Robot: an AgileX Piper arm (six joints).
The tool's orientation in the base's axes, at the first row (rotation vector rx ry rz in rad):
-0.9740 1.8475 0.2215
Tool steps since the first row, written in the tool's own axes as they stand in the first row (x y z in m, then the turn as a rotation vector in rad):
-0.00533 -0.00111 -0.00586 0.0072 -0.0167 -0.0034
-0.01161 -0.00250 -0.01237 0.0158 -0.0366 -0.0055
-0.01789 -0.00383 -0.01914 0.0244 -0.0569 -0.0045
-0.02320 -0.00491 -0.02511 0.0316 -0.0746 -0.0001
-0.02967 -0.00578 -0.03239 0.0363 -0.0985 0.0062
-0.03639 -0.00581 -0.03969 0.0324 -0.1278 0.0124
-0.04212 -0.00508 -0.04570 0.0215 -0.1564 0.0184
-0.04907 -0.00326 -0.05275 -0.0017 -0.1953 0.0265
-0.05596 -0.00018 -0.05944 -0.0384 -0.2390 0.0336
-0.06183 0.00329 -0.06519 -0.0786 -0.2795 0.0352
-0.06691 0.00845 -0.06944 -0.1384 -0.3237 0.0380
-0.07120 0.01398 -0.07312 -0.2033 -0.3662 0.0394
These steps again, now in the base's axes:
-0.00227 -0.00111 0.00759 0.0081 -0.0166 0.0000
-0.00461 -0.00226 0.01636 0.0192 -0.0354 -0.0009
-0.00718 -0.00350 0.02524 0.0326 -0.0527 -0.0033
-0.00955 -0.00466 0.03286 0.0468 -0.0658 -0.0068
-0.01275 -0.00578 0.04203 0.0671 -0.0806 -0.0076
-0.01652 -0.00623 0.05120 0.0927 -0.0945 0.0003
-0.02011 -0.00600 0.05872 0.1190 -0.1045 0.0139
-0.02497 -0.00497 0.06748 0.1562 -0.1136 0.0394
-0.03048 -0.00295 0.07568 0.1985 -0.1194 0.0779
-0.03580 -0.00069 0.08247 0.2354 -0.1242 0.1211
-0.04143 0.00307 0.08743 0.2794 -0.1206 0.1811
-0.04708 0.00698 0.09136 0.3221 -0.1139 0.2455

